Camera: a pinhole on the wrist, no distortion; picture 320 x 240 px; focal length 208.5 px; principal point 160.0 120.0 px. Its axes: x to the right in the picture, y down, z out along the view. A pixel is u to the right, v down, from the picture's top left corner.
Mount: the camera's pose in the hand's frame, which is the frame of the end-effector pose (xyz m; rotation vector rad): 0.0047 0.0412 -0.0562 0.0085 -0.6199 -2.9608
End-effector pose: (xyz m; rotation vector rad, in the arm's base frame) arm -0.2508 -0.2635 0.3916 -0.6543 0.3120 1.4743
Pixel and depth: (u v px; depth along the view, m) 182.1 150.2 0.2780
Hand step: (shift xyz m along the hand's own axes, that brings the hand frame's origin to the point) -0.0282 0.1122 0.2152
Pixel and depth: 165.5 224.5 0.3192
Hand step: 0.0050 0.0222 0.3004
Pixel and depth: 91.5 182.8 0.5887
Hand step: 0.1995 0.1373 0.5506
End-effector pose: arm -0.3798 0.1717 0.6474 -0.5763 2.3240 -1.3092
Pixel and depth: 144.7 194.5 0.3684
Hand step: 0.0356 0.0717 0.3335
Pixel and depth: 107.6 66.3 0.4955
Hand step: 0.0995 0.3695 0.3445
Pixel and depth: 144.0 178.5 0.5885
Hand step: 0.0509 0.1313 0.5483
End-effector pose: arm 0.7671 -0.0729 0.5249 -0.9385 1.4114 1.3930
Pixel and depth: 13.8 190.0 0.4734
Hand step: 0.3384 0.1239 0.4351
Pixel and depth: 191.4 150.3 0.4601
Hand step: -0.0701 0.1562 0.3934
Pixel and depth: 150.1 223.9 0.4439
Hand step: 0.0375 0.0198 0.4387
